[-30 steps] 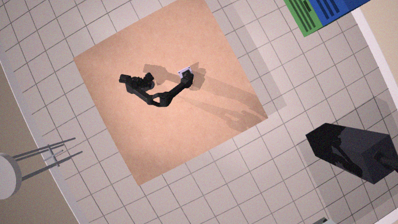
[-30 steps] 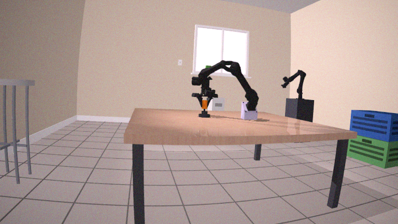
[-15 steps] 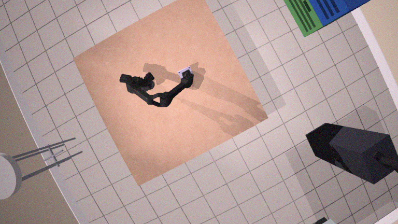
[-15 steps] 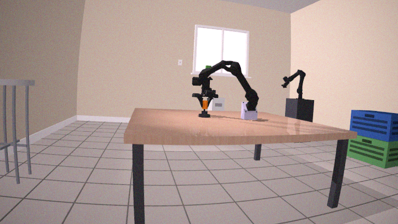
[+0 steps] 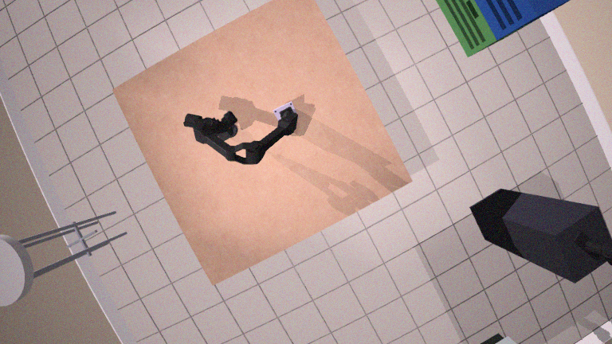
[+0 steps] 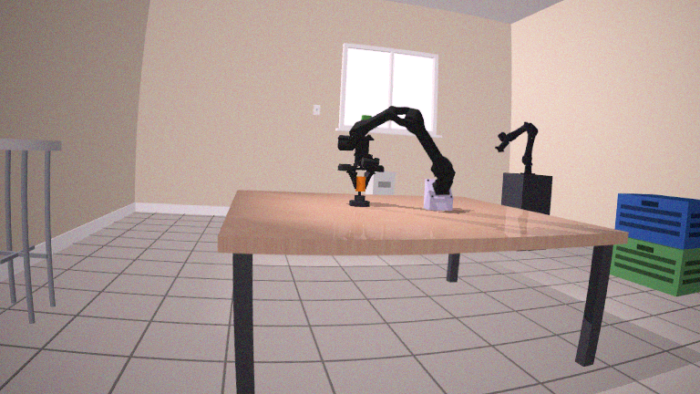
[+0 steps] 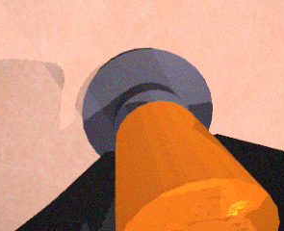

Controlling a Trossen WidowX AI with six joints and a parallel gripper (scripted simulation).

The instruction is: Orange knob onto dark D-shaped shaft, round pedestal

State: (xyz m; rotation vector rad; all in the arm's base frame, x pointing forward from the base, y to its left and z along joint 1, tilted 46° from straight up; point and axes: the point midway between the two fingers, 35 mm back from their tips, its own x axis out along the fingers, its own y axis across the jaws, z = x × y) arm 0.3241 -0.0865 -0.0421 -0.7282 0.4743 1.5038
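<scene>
My gripper tip is now 20 mm below the orange knob. The rest, counted from my gripper tip: round pedestal: 40 mm below.
</scene>
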